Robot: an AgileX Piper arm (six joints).
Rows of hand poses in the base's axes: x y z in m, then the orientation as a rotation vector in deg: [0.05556 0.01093 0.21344 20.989 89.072 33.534]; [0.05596 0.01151 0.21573 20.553 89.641 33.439]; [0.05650 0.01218 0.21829 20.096 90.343 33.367]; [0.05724 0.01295 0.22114 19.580 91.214 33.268]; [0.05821 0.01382 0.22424 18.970 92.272 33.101]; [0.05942 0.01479 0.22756 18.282 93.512 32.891]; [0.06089 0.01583 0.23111 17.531 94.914 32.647]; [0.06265 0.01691 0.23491 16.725 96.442 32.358]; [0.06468 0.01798 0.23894 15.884 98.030 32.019]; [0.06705 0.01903 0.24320 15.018 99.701 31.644]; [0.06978 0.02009 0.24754 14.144 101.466 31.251]
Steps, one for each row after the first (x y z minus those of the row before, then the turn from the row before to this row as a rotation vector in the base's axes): [0.00040 0.00058 0.00229 -0.406 0.396 0.347]; [0.00054 0.00067 0.00256 -0.422 0.515 0.410]; [0.00074 0.00077 0.00285 -0.496 0.657 0.473]; [0.00097 0.00087 0.00310 -0.620 0.806 0.536]; [0.00121 0.00097 0.00332 -0.715 0.957 0.603]; [0.00147 0.00104 0.00355 -0.790 1.094 0.662]; [0.00176 0.00108 0.00380 -0.862 1.202 0.700]; [0.00203 0.00107 0.00403 -0.914 1.254 0.707]; [0.00237 0.00105 0.00426 -0.954 1.331 0.722]; [0.00273 0.00106 0.00434 -0.973 1.425 0.739]
